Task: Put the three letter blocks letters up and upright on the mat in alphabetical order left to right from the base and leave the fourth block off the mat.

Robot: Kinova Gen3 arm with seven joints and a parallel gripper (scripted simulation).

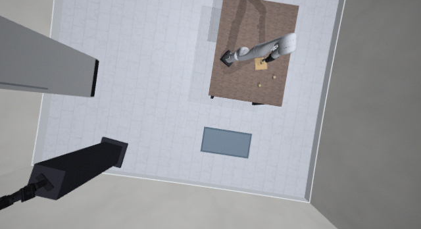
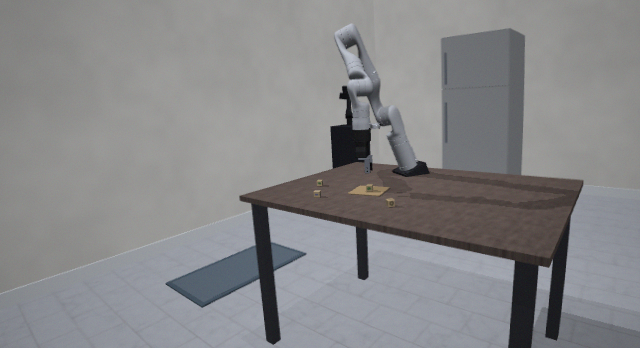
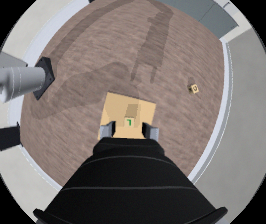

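Right now the mat is 100 mm below my hand, 10 mm to the right of it and 10 mm behind it. Also, from my hand: tan block (190 mm ahead, 120 mm to the right, 90 mm below).
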